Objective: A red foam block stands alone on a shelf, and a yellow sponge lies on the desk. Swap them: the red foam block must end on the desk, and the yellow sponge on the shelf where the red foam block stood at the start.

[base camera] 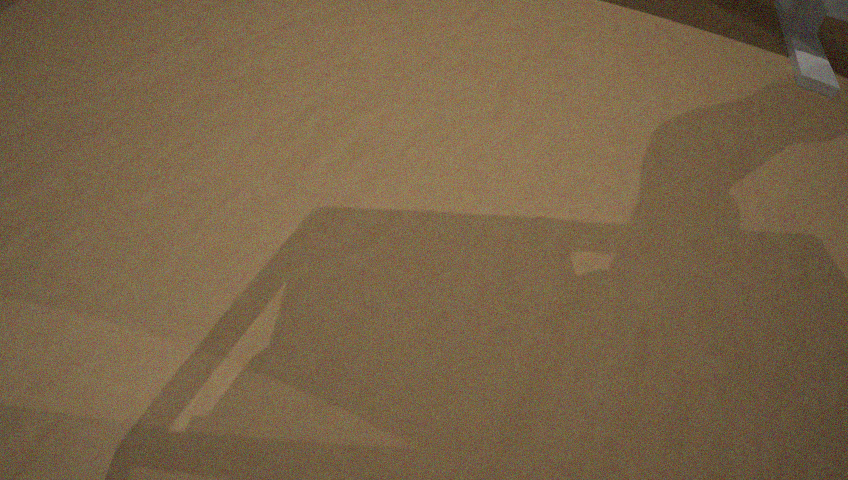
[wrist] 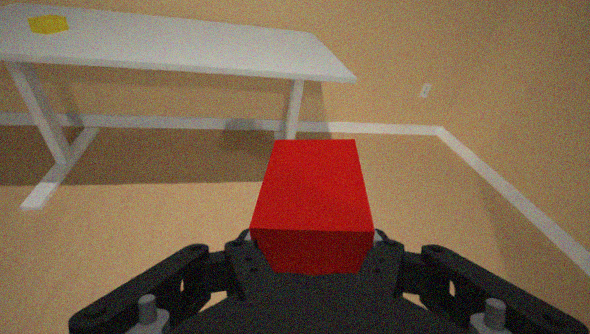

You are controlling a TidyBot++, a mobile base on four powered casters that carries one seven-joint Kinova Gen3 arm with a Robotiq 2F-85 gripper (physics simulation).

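Places are measured from the arm's base along level axes (x right, y ahead, z up), in centimetres.
Where they show: gripper, fingertip midpoint: point(wrist: 311, 235).
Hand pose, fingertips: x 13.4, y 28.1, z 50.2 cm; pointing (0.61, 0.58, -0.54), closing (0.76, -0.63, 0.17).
Things, the pixels of their top centre, and the offset from my fingertips. "pt": a spot on its surface instead. Level surfaces: height alone.
- red foam block, top centre: point(wrist: 322, 166) dx +1.1, dy +1.4, dz +4.3 cm
- yellow sponge, top centre: point(wrist: 46, 17) dx -13.6, dy +133.7, dz -13.3 cm
- white desk, surface height: dz -17.8 cm
- desk leg, surface spot: point(wrist: 40, 112) pt dx -29.9, dy +148.3, dz -56.1 cm
My gripper point(wrist: 311, 235) is shut on the red foam block point(wrist: 312, 187), which stands out in front of the fingers in the middle of the wrist view. The yellow sponge point(wrist: 48, 24) lies on the white desk point(wrist: 175, 47), near the left end of the part that shows, at the upper left of the wrist view. The block is in the air, apart from the desk. The shelf does not show in either view. The gripper does not show in the base camera view.
In the wrist view a desk leg point(wrist: 40, 112) with a long foot stands at the left, and another leg point(wrist: 295, 107) at the right end. A white baseboard point(wrist: 385, 128) meets a room corner at the right. A desk foot point(base camera: 816, 72) shows at the upper right of the base view.
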